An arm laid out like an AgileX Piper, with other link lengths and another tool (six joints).
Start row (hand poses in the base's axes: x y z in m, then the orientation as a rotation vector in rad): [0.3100 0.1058 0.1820 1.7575 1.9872 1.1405]
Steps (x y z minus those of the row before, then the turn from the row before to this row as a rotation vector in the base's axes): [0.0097 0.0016 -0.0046 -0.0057 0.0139 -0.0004]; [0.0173 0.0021 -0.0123 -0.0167 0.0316 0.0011]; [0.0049 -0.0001 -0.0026 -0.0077 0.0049 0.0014]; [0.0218 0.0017 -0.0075 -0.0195 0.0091 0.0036]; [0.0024 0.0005 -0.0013 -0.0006 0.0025 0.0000]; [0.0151 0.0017 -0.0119 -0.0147 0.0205 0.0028]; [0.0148 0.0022 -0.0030 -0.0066 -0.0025 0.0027]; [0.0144 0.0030 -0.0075 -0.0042 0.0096 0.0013]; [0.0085 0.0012 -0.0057 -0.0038 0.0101 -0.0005]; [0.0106 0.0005 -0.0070 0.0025 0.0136 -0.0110]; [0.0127 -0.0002 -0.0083 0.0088 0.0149 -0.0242]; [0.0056 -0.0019 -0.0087 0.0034 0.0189 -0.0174]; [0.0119 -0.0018 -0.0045 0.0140 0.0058 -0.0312]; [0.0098 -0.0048 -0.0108 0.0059 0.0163 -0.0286]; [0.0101 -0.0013 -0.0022 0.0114 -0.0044 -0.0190]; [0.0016 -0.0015 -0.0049 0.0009 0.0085 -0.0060]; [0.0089 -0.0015 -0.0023 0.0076 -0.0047 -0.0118]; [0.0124 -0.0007 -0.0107 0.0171 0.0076 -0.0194]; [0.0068 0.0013 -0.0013 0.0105 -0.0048 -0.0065]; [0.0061 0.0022 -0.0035 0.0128 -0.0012 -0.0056]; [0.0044 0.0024 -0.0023 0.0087 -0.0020 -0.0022]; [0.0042 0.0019 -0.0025 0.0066 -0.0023 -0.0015]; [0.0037 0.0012 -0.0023 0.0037 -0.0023 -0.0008]
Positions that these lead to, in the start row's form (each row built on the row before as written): [0.3197 0.1074 0.1774 1.7677 1.9960 1.1244]; [0.3370 0.1095 0.1651 1.7872 2.0186 1.0835]; [0.3419 0.1094 0.1625 1.7867 2.0244 1.0713]; [0.3637 0.1111 0.1550 1.7823 2.0370 1.0427]; [0.3661 0.1116 0.1537 1.7842 2.0386 1.0403]; [0.3812 0.1133 0.1418 1.7926 2.0559 1.0093]; [0.3960 0.1155 0.1388 1.7849 2.0583 1.0038]; [0.4104 0.1185 0.1313 1.7900 2.0660 0.9924]; [0.4189 0.1197 0.1256 1.7972 2.0719 0.9806]; [0.4295 0.1202 0.1186 1.8195 2.0674 0.9712]; [0.4422 0.1200 0.1103 1.8572 2.0480 0.9649]; [0.4478 0.1181 0.1016 1.8898 2.0387 0.9507]; [0.4597 0.1163 0.0971 1.9278 2.0048 0.9555]; [0.4695 0.1115 0.0863 1.9681 1.9798 0.9429]; [0.4796 0.1102 0.0841 1.9855 1.9542 0.9553]; [0.4812 0.1087 0.0792 1.9980 1.9515 0.9480]; [0.4901 0.1072 0.0769 2.0073 1.9344 0.9579]; [0.5025 0.1065 0.0662 2.0381 1.9134 0.9669]; [0.5093 0.1078 0.0649 2.0446 1.9021 0.9815]; [0.5154 0.1100 0.0614 2.0547 1.8933 0.9959]; [0.5198 0.1124 0.0591 2.0593 1.8886 1.0071]; [0.5240 0.1143 0.0566 2.0620 1.8849 1.0163]; [0.5277 0.1155 0.0543 2.0626 1.8824 1.0223]
